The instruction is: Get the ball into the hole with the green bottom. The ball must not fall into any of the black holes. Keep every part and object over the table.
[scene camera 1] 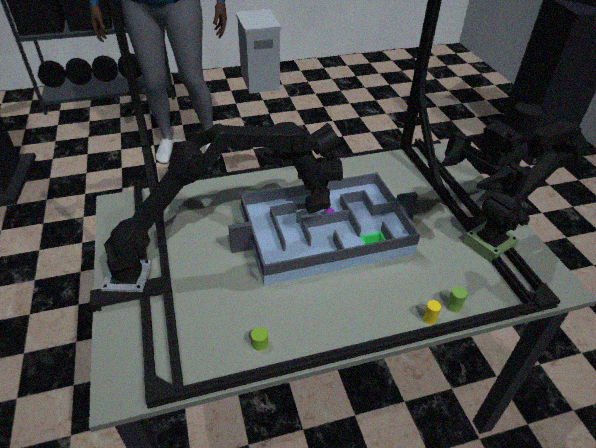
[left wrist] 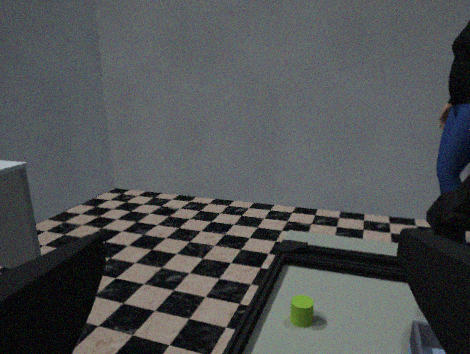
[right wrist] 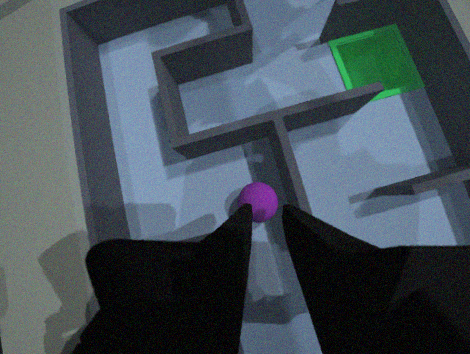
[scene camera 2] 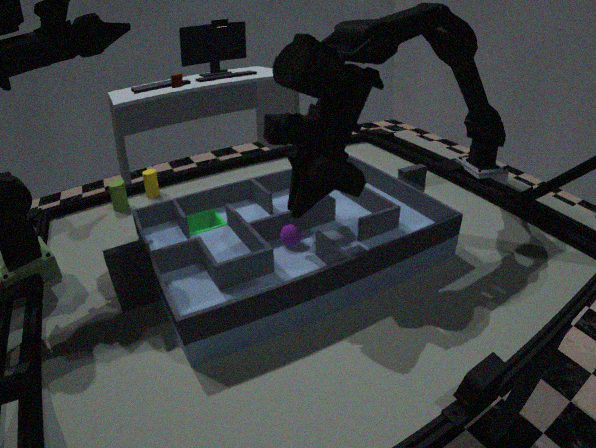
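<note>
A purple ball (scene camera 1: 329, 211) (scene camera 2: 290, 235) (right wrist: 261, 201) rests on the floor of the walled maze box (scene camera 1: 340, 257) (scene camera 2: 320, 300) (right wrist: 82, 125), beside an inner wall. The green-bottomed hole (scene camera 1: 372, 238) (scene camera 2: 202, 222) (right wrist: 380, 60) is beyond inner walls from the ball. My right gripper (scene camera 1: 317, 207) (scene camera 2: 297, 212) (right wrist: 266, 211) is inside the maze's outline with its fingers narrowly apart and empty; in the right wrist view one fingertip overlaps the ball's lower edge. My left gripper (scene camera 2: 127, 27) (left wrist: 251, 246) is wide open and empty, away from the maze. Black holes cannot be made out.
A block handle (scene camera 1: 241, 237) (scene camera 2: 129, 275) sticks out from a maze end. A yellow cylinder (scene camera 1: 431, 312) (scene camera 2: 151, 183) and a green one (scene camera 1: 457, 299) (scene camera 2: 119, 195) stand close together. A short lime cylinder (scene camera 1: 259, 339) (left wrist: 302, 311) stands apart. Black frame bars (scene camera 1: 350, 350) edge the table.
</note>
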